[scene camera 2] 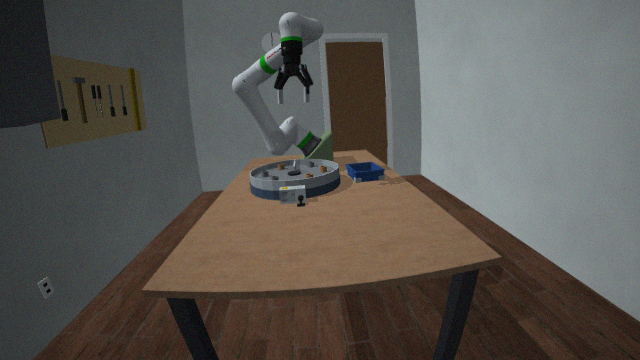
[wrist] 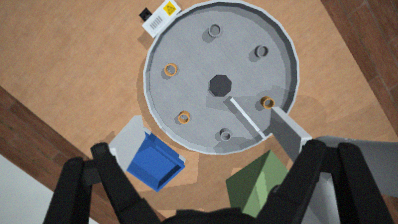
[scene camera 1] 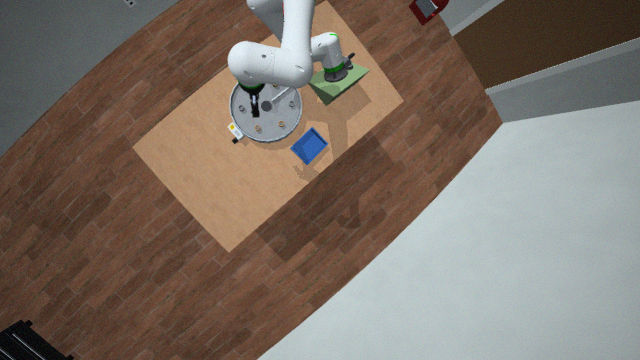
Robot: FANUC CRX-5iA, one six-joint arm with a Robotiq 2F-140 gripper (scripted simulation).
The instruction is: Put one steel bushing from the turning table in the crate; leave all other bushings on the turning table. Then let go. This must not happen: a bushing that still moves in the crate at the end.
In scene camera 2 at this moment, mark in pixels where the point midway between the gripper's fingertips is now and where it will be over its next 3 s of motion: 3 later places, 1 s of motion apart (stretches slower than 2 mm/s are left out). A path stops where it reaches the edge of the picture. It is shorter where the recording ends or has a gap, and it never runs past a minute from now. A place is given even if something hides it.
My gripper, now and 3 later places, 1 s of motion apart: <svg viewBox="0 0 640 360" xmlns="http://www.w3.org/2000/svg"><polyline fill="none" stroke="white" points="293,103 299,128 300,140 302,147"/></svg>
